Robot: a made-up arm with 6 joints.
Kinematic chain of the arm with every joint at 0, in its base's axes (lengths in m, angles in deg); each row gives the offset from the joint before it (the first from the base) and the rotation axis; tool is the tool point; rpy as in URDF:
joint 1: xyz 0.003 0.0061 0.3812 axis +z
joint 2: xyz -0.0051 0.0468 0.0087 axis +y
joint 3: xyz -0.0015 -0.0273 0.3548 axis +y
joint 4: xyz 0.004 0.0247 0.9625 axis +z
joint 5: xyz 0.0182 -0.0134 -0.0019 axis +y
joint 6: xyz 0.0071 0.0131 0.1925 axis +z
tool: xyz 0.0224 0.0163 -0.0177 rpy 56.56 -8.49 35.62
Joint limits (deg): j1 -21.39..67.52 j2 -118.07..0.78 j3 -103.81..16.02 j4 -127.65..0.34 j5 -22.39..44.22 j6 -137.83..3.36
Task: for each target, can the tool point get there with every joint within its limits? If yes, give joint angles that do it. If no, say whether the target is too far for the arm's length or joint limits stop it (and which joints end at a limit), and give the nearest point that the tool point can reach.
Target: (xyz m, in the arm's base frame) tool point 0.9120 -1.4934 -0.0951
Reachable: no: too far | nearest point -0.2822 -0.9992 -0.0951 | short by 1.292 m
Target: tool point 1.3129 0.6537 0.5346
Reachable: no: joint limits stop it (at a limit: joint 2, joint 3, joint 4, joint 5) | nearest point 0.4357 0.2200 -0.5012 | short by 1.425 m
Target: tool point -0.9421 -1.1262 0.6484
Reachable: yes | joints 51.24 -79.80 -0.12 -33.64 -14.16 -72.40
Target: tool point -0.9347 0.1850 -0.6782
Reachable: yes | joints -9.27 -108.16 -38.51 -43.52 -11.84 -102.51
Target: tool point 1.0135 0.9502 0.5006
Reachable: no: joint limits stop it (at a limit: joint 2, joint 3, joint 4, joint 5) | nearest point 0.3556 0.3355 -0.5011 | short by 1.347 m
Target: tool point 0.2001 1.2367 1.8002
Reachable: no: too far | nearest point 0.1234 0.4585 1.7171 | short by 0.786 m
